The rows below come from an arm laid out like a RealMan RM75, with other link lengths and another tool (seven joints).
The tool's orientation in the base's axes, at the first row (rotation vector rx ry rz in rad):
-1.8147, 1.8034, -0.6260
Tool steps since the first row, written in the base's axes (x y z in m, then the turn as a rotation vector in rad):
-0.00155, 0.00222, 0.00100, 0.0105, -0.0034, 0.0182
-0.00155, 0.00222, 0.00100, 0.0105, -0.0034, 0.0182
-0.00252, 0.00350, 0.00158, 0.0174, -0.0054, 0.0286
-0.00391, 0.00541, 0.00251, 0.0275, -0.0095, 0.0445
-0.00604, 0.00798, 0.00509, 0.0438, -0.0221, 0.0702
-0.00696, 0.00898, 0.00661, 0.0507, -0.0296, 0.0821
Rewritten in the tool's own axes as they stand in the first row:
-0.00227, 0.00056, -0.00169, 0.0031, -0.0197, -0.0074
-0.00227, 0.00056, -0.00169, 0.0031, -0.0197, -0.0074
-0.00358, 0.00094, -0.00272, 0.0049, -0.0317, -0.0110
-0.00553, 0.00142, -0.00427, 0.0088, -0.0497, -0.0169
-0.00820, 0.00142, -0.00753, 0.0209, -0.0787, -0.0266
-0.00926, 0.00116, -0.00926, 0.0282, -0.0916, -0.0315

